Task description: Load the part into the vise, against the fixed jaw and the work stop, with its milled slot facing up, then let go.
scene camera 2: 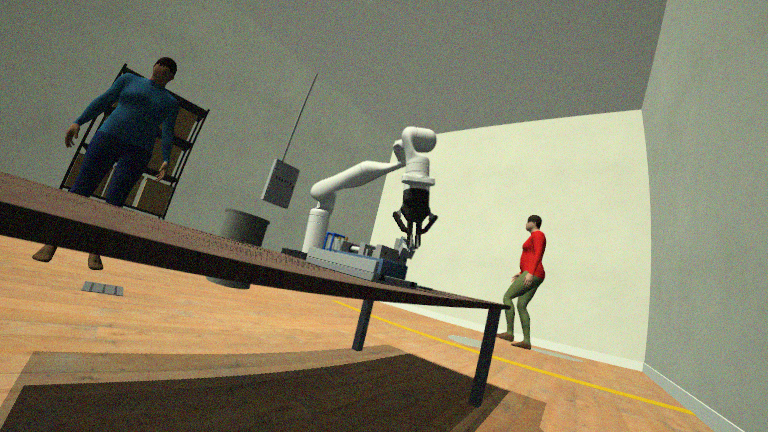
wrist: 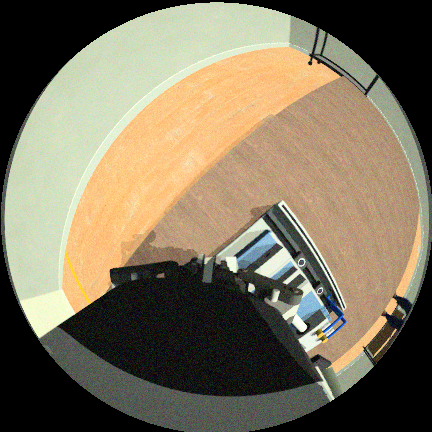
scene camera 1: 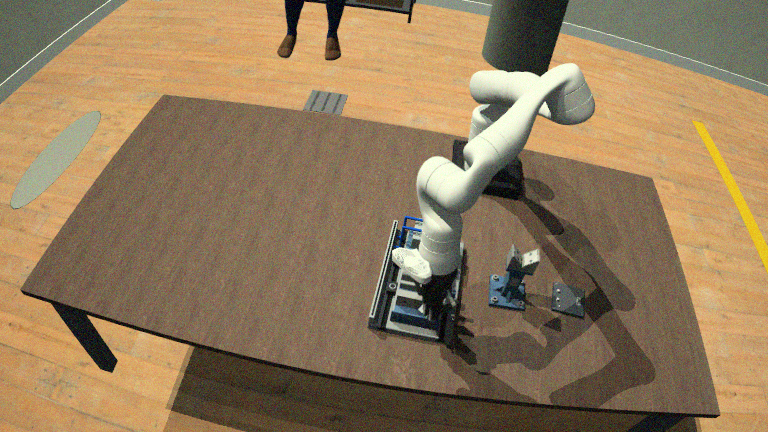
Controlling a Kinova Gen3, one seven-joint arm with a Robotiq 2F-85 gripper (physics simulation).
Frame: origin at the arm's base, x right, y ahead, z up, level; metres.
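Seen in the pictures: gripper, fingertip midpoint: (scene camera 2: 413,248) (wrist: 208,262) (scene camera 1: 430,316).
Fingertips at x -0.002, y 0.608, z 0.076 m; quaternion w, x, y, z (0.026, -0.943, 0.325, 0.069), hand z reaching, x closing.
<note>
A point is followed by its place in that frame.
My gripper (scene camera 1: 432,311) @(x -0.001, y 0.608, z 0.075 m) (scene camera 2: 413,248) @(x -0.001, y 0.608, z 0.075 m) (wrist: 208,262) @(x -0.001, y 0.608, z 0.075 m) points down, low over the front end of the vise (scene camera 1: 412,318) @(x 0.035, y 0.589, z 0.017 m) (scene camera 2: 343,262) @(x 0.140, y 0.508, z -0.005 m) (wrist: 257,251) @(x 0.051, y 0.579, z 0.027 m). It is shut on the part; a pale piece of the part (wrist: 229,263) @(x 0.018, y 0.596, z 0.076 m) shows beside the fingers in the wrist view. In scene camera 1 the gripper and arm hide most of the part and the jaws near it. In scene camera 2 the fingertips are down near the top of the jaws. The slot, and whether the part touches the fixed jaw, the work stop or the seat, cannot be made out.
A blue stand (scene camera 1: 498,296) @(x -0.144, y 0.425, z -0.022 m) with an angled grey cradle (scene camera 1: 523,261) @(x -0.166, y 0.403, z 0.100 m) is right of the vise. A dark plate (scene camera 1: 568,300) @(x -0.330, y 0.368, z -0.025 m) lies farther right on the table (scene camera 1: 241,214) @(x 0.558, y 0.431, z -0.033 m). Blue tubes (scene camera 1: 412,218) @(x 0.115, y 0.358, z 0.076 m) (wrist: 340,320) @(x 0.127, y 0.360, z 0.065 m) rise at the vise's rear end.
</note>
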